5 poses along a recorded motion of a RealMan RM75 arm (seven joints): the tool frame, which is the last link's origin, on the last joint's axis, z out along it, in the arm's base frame.
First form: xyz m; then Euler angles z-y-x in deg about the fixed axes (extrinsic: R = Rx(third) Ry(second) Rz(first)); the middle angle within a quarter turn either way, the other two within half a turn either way.
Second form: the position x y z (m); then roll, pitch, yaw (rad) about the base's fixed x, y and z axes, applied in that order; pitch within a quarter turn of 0, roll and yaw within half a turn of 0. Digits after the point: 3 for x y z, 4 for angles.
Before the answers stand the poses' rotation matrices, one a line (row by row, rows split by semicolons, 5 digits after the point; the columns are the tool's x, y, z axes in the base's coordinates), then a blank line. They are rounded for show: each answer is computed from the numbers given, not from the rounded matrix.
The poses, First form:
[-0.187 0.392 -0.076 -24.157 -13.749 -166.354]
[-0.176 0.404 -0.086 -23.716 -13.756 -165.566]
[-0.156 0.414 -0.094 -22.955 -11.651 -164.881]
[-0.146 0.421 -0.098 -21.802 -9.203 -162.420]
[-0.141 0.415 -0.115 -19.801 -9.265 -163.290]
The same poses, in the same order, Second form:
0.88628 0.39751 -0.23767; 0.44885 -0.86372 0.22916; -0.11419 -0.30978 -0.94393
0.88929 0.39067 -0.23779; 0.44377 -0.86281 0.24211; -0.11058 -0.32083 -0.94066
0.90184 0.38197 -0.20195; 0.42501 -0.86840 0.25545; -0.07780 -0.31621 -0.94550
0.91652 0.36662 -0.15993; 0.39890 -0.86717 0.29815; -0.02938 -0.33706 -0.94103
0.92860 0.33434 -0.16100; 0.36800 -0.88546 0.28378; -0.04768 -0.32276 -0.94528

[-0.187 0.392 -0.076 -2.8245 0.1144 0.4688]
[-0.176 0.404 -0.086 -2.8129 0.1108 0.4629]
[-0.156 0.414 -0.094 -2.8189 0.0779 0.4404]
[-0.146 0.421 -0.098 -2.7976 0.0294 0.4105]
[-0.141 0.415 -0.115 -2.8126 0.0477 0.3773]

